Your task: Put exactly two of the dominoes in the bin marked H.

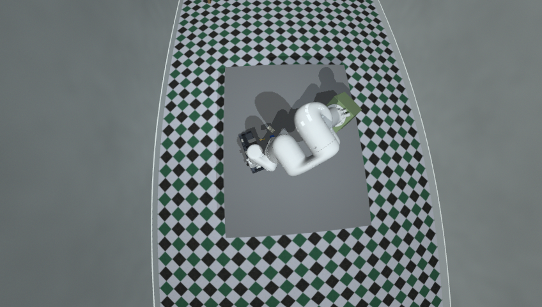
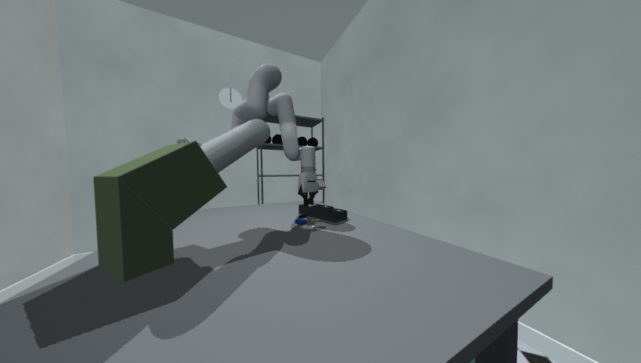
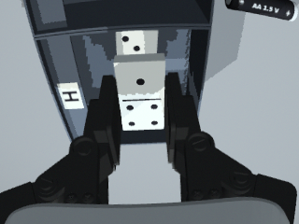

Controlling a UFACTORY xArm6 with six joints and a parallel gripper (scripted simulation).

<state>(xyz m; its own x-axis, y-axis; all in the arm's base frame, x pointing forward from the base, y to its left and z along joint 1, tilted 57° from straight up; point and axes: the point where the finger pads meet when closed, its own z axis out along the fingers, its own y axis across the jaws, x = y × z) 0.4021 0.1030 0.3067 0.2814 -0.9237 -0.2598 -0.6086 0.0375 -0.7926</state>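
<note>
Now: hand 7 cm to the left of the dark bin tray, 4 cm short of it and 4 cm above it. Also, from my hand: black battery: 7 cm to the right, 6 cm below, 5 cm behind; white domino: 2 cm below; yellow bolt: 16 cm to the right, 6 cm below, 2 cm behind.
</note>
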